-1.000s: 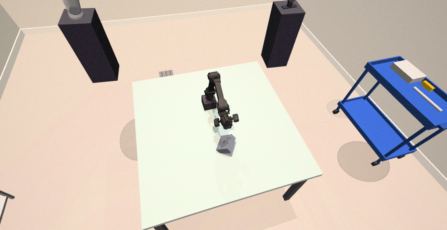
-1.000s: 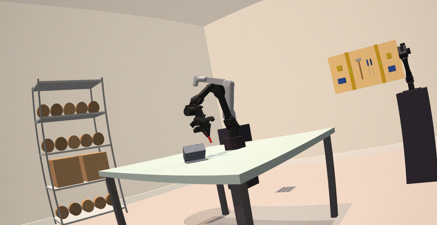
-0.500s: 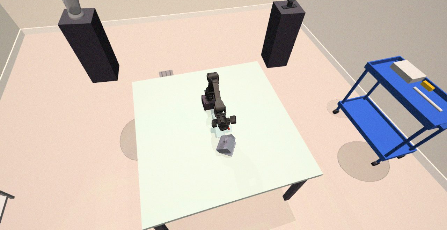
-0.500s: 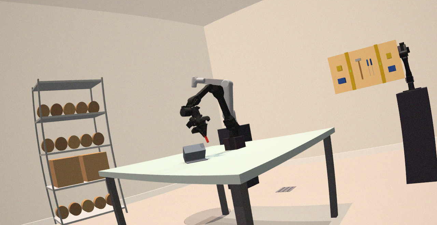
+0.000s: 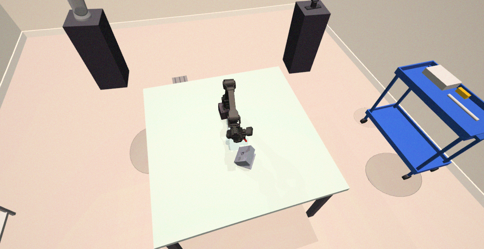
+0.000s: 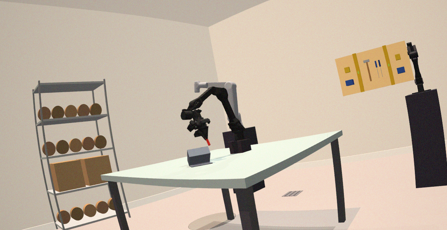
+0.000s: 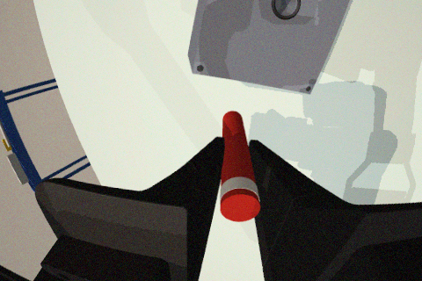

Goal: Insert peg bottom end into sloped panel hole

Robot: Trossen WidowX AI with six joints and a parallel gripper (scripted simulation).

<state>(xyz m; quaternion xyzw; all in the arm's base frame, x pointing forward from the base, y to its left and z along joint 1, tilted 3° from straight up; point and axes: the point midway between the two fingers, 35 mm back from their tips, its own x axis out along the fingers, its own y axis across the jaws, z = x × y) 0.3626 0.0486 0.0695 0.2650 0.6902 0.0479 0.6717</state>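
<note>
Now: gripper tip 8 cm short of the grey sloped panel, 1 cm to the left of it and 9 cm above it. The rest, counted from my gripper tip: red round peg 1 cm to the right, 2 cm above.
</note>
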